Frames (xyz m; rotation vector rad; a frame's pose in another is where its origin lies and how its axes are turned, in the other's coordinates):
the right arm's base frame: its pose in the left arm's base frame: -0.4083 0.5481 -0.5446 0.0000 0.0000 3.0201
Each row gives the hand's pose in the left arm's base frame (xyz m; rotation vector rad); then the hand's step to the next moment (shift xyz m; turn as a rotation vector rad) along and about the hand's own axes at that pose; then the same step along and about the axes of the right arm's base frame.
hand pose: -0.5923 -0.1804 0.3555 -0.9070 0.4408 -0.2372
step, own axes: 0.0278 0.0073 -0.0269 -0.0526 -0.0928 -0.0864
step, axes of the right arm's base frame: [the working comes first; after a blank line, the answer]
step, axes of the left arm's base frame: 0.0122 -0.0252 -0.0277 -0.0880 -0.0965 0.0422

-0.0152 0.0235 -0.0277 0.0757 0.1065 0.0422
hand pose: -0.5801 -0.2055 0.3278 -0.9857 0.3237 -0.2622
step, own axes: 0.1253 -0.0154 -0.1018 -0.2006 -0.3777 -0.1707
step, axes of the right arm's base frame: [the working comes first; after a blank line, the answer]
step, axes of the left arm's base frame: 0.0754 -0.1315 -0.0576 -0.2766 -0.2585 0.2622

-0.0908 0.1214 -0.0576 0.2432 0.2901 0.2622
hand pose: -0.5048 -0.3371 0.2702 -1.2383 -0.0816 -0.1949
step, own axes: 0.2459 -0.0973 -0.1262 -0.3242 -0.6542 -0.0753
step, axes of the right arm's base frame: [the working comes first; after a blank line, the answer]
step, axes of the left arm's base frame: 0.2169 -0.1750 0.0905 -0.4466 -0.2420 0.5299

-0.2365 0.1474 0.0905 0.4140 0.2943 0.5299
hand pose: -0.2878 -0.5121 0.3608 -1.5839 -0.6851 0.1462
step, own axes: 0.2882 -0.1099 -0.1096 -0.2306 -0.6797 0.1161
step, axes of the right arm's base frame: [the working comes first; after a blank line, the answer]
step, axes of the left arm's base frame: 0.2491 0.0480 0.2069 -0.4713 -0.0301 0.5529

-0.2415 -0.0778 0.2069 0.4641 0.0870 0.5529
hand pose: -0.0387 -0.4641 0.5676 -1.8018 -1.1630 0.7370
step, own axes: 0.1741 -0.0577 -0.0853 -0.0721 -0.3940 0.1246
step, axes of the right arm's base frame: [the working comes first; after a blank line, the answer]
step, axes of the left arm's base frame: 0.1142 0.1434 0.0856 -0.2957 0.0583 0.2918

-0.0960 -0.1561 0.0856 0.3006 -0.0221 0.2918
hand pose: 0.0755 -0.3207 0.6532 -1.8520 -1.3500 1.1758
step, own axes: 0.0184 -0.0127 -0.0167 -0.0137 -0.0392 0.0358
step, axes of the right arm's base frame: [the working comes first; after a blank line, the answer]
step, axes of the left arm's base frame: 0.0111 0.0225 0.0122 -0.0509 -0.0016 0.0204

-0.0083 -0.0237 0.0122 0.0503 0.0078 0.0204
